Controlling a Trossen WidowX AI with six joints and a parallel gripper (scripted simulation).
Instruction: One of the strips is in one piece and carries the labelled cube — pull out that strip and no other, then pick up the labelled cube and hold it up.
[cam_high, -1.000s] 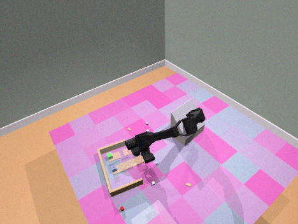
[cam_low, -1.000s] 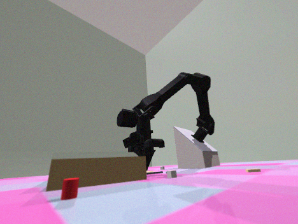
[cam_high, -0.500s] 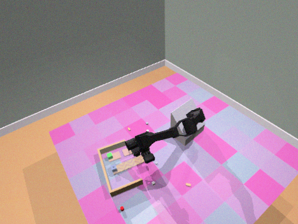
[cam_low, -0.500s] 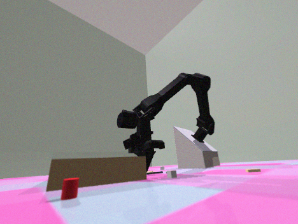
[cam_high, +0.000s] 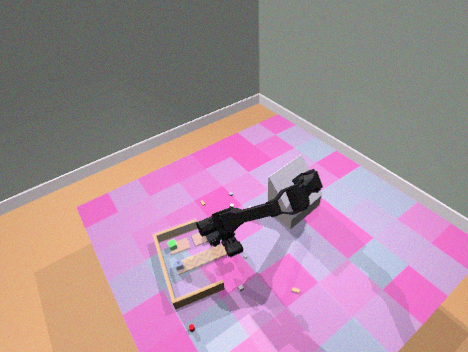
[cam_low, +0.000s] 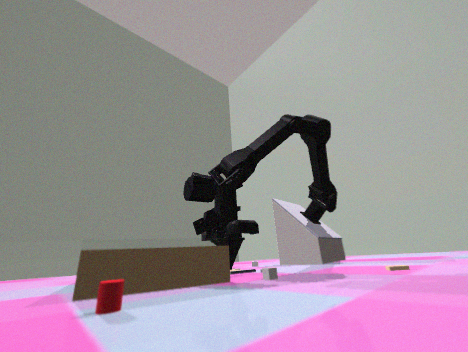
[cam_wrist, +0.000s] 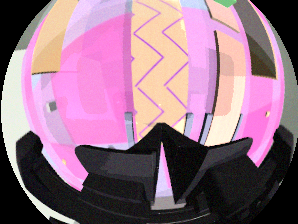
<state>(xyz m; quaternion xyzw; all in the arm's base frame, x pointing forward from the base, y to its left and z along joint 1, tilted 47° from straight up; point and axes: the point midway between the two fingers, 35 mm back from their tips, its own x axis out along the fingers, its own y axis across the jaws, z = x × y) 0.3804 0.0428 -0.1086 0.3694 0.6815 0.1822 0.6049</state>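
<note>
My gripper tip is 200 mm short of the labelled cube, 60 mm to the left of it and 20 mm below it.
</note>
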